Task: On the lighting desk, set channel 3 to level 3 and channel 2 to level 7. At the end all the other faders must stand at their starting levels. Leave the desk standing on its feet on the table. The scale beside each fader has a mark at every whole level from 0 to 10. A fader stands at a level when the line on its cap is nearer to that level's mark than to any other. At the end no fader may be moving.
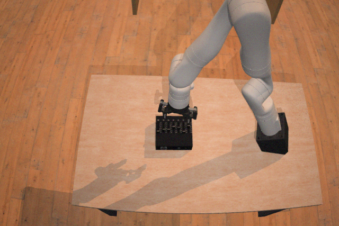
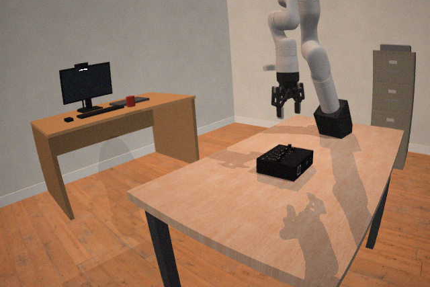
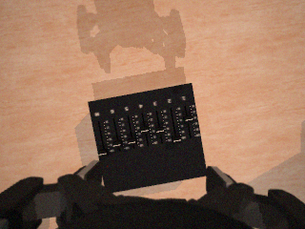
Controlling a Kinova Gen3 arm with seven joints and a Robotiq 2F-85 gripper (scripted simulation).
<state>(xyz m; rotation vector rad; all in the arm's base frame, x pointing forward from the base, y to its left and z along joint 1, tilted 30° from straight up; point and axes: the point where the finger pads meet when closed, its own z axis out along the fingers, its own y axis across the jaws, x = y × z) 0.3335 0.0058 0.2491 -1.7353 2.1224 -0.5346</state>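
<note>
My hand is 4 cm past the channel 2 fader cap and 13 cm above it. Round my hand: channel 3 fader cap: 1 cm behind, 2 cm to the right, 13 cm below.
</note>
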